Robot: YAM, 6 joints.
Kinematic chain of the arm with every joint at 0, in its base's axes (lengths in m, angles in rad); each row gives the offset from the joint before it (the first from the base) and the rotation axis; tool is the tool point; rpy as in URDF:
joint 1: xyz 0 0 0.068 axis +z
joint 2: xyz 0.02 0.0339 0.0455 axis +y
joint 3: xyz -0.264 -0.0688 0 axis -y
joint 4: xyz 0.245 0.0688 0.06 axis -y
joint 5: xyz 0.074 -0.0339 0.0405 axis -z
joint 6: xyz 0.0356 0 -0.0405 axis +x
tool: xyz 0 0 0 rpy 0 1.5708 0
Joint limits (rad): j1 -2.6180..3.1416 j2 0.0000..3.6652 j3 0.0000..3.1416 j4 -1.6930..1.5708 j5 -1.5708..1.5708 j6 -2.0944..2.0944
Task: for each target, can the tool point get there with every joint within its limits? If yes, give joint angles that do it. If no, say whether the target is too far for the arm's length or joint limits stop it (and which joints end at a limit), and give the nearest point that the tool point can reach.
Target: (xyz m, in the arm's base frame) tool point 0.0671 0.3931 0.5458
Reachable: yes | joints 1.4872 2.1400 2.4287 1.0763 1.2726 -1.3659
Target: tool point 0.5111 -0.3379 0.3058
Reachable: yes | joints -0.6000 2.8482 2.8808 0.4269 -0.2778 -0.7242
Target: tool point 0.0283 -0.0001 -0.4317
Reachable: no: joint limits stop it (at a limit: joint 2) | nearest point 0.0784 -0.0003 -0.3378 | short by 0.106 m
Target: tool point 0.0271 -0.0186 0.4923
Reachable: yes | joints -1.4879 0.5248 0.9296 0.8824 -0.7987 0.3946
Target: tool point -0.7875 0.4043 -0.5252
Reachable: no: too far | nearest point -0.4730 0.2429 -0.2438 | short by 0.452 m
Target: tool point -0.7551 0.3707 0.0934
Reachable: no: too far | nearest point -0.5796 0.2845 0.0982 | short by 0.196 m
